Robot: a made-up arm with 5 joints.
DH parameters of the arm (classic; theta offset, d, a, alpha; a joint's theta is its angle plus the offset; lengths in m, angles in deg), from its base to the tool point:
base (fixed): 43.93 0 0.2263 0
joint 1: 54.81 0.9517 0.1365 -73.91
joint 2: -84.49 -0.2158 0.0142 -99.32
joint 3: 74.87 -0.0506 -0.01 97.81
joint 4: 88.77 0.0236 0.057 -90
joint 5: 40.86 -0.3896 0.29 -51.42
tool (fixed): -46.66 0.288 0 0
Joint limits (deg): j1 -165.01..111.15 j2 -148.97..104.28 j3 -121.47..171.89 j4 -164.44..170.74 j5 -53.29..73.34
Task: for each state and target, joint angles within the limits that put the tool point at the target. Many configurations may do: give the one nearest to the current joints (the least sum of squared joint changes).
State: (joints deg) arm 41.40 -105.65 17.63 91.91 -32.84
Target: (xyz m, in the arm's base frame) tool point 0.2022 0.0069 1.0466
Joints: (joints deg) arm 52.19 -147.61 64.12 95.68 -28.48
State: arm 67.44 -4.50 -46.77 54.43 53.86
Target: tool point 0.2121 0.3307 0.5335
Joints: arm 51.68 41.43 -8.50 92.03 7.15
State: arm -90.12 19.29 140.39 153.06 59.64
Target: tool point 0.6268 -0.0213 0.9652
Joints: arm -100.05 17.22 138.80 151.10 59.46
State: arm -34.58 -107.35 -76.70 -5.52 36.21
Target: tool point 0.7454 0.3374 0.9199
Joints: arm -4.97 -94.98 -46.71 20.75 -1.00
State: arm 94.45 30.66 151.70 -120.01 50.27
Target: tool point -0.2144 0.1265 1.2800
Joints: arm 111.15 49.87 162.15 -126.26 11.76
